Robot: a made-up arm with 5 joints. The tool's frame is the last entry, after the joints. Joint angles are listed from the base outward. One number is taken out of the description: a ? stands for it. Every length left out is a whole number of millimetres.
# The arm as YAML. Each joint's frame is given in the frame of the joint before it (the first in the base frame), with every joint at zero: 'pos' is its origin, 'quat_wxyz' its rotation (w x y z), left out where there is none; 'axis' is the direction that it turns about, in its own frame. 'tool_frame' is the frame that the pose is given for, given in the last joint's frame.
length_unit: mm
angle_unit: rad
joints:
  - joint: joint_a
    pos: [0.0, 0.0, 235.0]
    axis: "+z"
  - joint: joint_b
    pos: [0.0, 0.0, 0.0]
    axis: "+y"
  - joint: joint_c
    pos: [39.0, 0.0, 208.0]
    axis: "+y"
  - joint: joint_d
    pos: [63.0, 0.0, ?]
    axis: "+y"
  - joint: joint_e
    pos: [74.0, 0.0, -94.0]
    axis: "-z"
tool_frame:
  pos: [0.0, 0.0, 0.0]
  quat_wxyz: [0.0, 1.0, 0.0, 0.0]
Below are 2 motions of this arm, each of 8 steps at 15 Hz.
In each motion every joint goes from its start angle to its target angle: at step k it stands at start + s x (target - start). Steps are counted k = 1, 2, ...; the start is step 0. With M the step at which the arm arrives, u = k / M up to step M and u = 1 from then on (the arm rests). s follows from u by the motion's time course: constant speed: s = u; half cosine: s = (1 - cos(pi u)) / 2; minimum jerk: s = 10 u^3 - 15 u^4 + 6 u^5.
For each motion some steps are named. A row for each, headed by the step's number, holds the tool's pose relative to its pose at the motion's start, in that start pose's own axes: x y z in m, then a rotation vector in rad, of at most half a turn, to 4 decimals.
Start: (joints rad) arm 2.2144 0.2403 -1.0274 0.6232 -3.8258
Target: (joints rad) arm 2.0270 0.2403 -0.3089 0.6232 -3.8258
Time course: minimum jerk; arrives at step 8
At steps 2, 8:
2: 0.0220 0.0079 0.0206 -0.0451 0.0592 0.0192
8: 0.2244 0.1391 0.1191 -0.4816 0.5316 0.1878

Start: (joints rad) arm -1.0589 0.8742 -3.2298 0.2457 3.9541
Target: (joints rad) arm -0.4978 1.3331 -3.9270 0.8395 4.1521
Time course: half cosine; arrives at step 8
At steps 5, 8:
5: 0.1311 0.0750 -0.0466 -0.0393 0.4299 0.2920
8: 0.1776 0.1083 -0.0927 -0.0499 0.6321 0.3907

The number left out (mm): -280.0
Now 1 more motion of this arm.
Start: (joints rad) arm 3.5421 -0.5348 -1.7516 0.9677 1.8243
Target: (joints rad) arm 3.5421 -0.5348 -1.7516 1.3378 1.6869
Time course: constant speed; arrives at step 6
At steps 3, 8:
3: 0.0047 0.0180 0.0120 -0.1807 0.0402 -0.0685
8: 0.0098 0.0378 0.0204 -0.3641 0.0681 -0.1358

